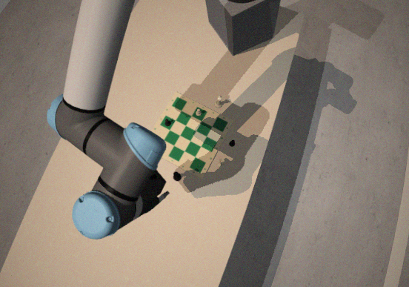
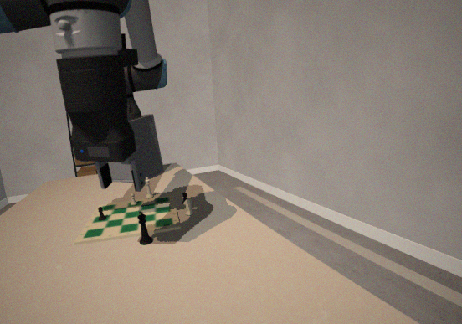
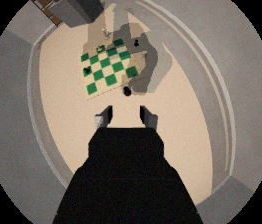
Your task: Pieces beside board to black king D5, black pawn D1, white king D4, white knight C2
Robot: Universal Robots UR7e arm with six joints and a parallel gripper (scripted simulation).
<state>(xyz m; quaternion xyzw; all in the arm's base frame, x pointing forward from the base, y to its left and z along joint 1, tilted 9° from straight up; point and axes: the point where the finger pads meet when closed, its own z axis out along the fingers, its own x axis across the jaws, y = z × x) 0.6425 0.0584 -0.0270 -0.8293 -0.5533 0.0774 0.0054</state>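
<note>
Now: the black king 120 mm below my hand, 60 mm behind it and 10 mm to the left of it. Round my hand: board (200 mm behind, 150 mm below, 20 mm to the right); then small white piece (280 mm behind, 130 mm below, 20 mm to the right); then white knight (160 mm behind, 130 mm below, 120 mm to the left).
</note>
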